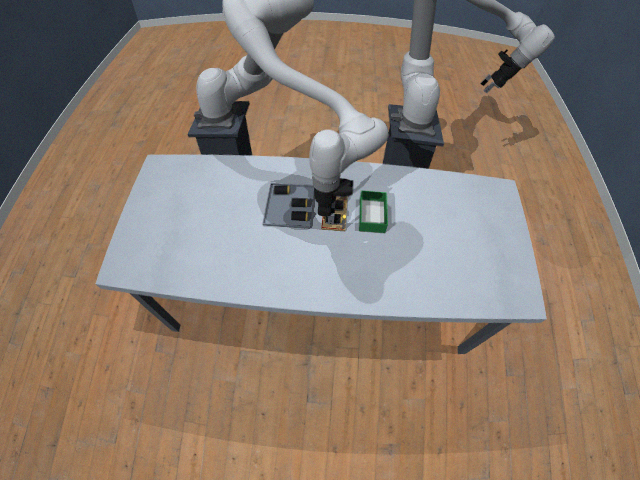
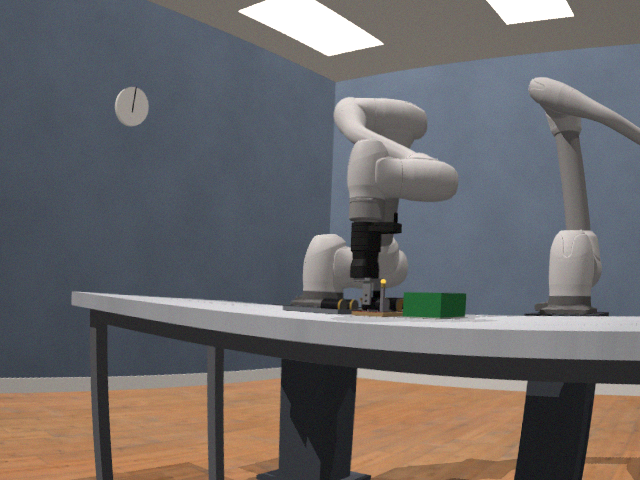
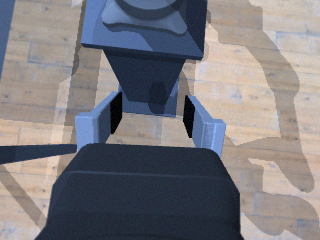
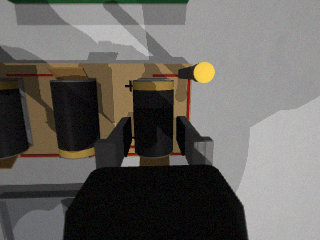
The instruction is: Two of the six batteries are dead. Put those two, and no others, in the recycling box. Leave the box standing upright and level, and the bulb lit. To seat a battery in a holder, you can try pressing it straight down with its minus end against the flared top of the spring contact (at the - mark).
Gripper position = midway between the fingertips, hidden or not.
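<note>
A green recycling box (image 2: 415, 305) is part of the scene, though in image 3 the box is out of frame. The right gripper (image 2: 371, 304) appears again in image 4 (image 4: 154, 128), while the left gripper can be seen too (image 3: 153, 106).
</note>
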